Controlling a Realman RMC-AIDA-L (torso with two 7-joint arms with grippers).
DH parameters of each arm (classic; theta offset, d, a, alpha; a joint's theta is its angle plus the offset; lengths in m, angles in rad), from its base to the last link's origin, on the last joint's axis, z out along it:
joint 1: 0 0.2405 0 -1.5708
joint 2: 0 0 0 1.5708
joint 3: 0 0.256 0 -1.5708
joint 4: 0 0 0 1.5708
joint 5: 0 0.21 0 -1.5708
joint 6: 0 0 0 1.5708
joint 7: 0 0.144 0 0
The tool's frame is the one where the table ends.
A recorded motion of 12 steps. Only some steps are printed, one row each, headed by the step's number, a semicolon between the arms.
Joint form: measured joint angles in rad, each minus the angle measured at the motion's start. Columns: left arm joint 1, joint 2, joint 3, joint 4, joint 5, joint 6, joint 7; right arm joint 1, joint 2, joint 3, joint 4, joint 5, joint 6, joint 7.
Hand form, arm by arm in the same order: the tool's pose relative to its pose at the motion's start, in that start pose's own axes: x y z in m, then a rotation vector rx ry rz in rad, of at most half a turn. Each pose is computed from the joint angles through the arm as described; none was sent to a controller.
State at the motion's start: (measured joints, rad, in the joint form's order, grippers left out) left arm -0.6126 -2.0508 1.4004 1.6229 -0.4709 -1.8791 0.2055; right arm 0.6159 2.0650 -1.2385 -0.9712 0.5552 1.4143 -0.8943
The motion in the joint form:
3: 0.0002 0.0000 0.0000 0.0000 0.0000 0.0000 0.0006; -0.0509 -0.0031 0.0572 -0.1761 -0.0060 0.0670 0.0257
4: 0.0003 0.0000 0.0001 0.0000 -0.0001 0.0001 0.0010; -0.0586 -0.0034 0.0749 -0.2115 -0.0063 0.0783 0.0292
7: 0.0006 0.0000 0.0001 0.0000 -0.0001 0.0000 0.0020; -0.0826 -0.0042 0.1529 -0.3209 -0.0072 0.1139 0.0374
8: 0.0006 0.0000 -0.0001 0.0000 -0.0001 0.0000 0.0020; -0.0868 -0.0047 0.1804 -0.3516 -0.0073 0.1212 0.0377
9: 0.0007 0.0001 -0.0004 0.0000 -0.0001 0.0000 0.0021; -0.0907 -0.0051 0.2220 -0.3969 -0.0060 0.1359 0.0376
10: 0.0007 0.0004 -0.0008 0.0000 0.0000 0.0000 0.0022; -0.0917 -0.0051 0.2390 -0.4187 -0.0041 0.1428 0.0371
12: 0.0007 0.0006 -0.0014 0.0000 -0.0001 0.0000 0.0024; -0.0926 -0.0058 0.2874 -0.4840 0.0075 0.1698 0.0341
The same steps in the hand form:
3: -0.0001 0.0000 0.0000 0.0000 -0.0001 0.0004; -0.0009 -0.0074 -0.0323 0.0583 -0.0709 0.0252
4: -0.0001 0.0000 0.0001 -0.0001 -0.0001 0.0009; -0.0014 -0.0094 -0.0399 0.0736 -0.0907 0.0315
7: -0.0002 0.0000 0.0001 -0.0002 -0.0004 0.0016; 0.0010 -0.0181 -0.0669 0.1280 -0.1613 0.0683
8: -0.0002 -0.0001 0.0001 -0.0002 -0.0003 0.0015; 0.0016 -0.0214 -0.0758 0.1484 -0.1857 0.0792
9: -0.0002 -0.0002 0.0001 -0.0002 -0.0002 0.0012; 0.0025 -0.0253 -0.0892 0.1761 -0.2209 0.0937
10: -0.0002 -0.0004 0.0000 0.0002 0.0000 0.0009; 0.0024 -0.0266 -0.0954 0.1886 -0.2373 0.0968
12: -0.0002 -0.0005 -0.0001 0.0002 0.0003 0.0005; 0.0017 -0.0284 -0.1141 0.2196 -0.2848 0.0995

